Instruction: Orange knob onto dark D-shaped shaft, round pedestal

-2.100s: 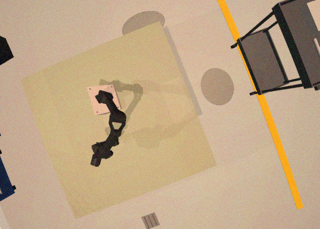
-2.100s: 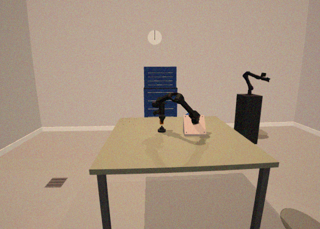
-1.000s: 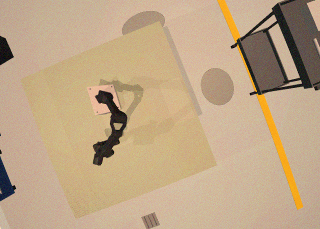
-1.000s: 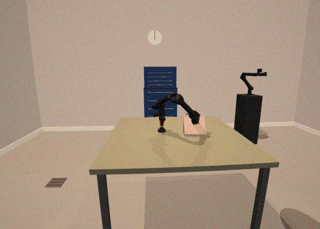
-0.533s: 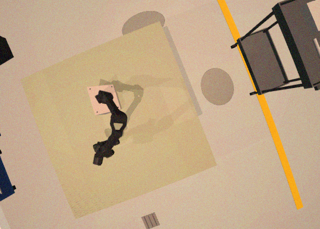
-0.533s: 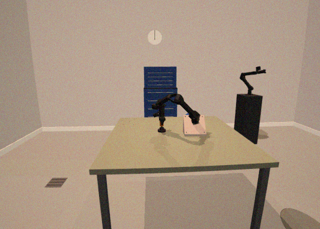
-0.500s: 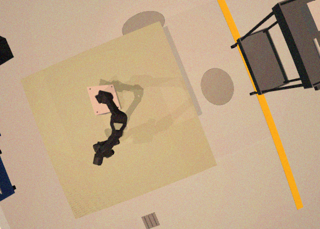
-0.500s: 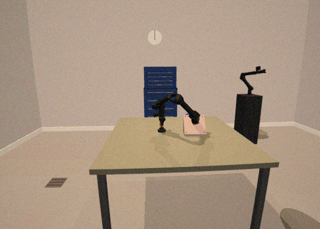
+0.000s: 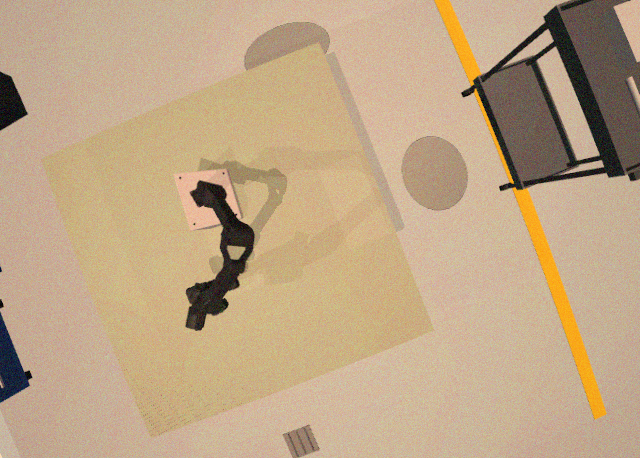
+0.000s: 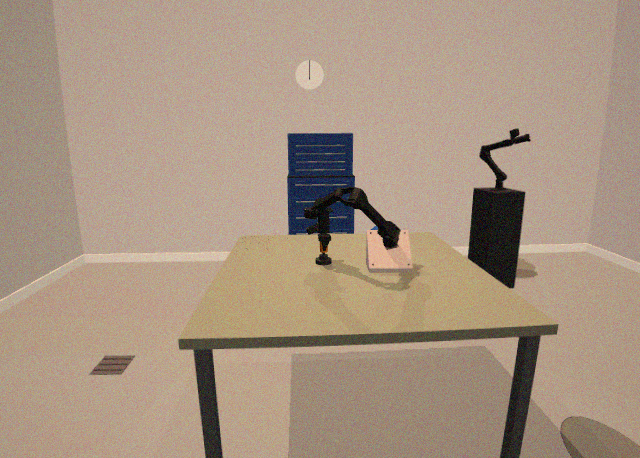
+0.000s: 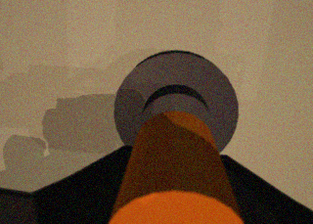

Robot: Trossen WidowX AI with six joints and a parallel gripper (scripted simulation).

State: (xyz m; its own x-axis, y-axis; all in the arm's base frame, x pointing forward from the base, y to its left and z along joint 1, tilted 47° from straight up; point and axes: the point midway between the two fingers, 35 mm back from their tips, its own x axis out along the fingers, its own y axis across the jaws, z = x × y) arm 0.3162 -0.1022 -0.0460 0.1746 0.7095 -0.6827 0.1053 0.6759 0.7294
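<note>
The orange knob is 20 mm above my gripper tip. From my gripper tip the other things lie so: round dark pedestal 40 mm below.
</note>
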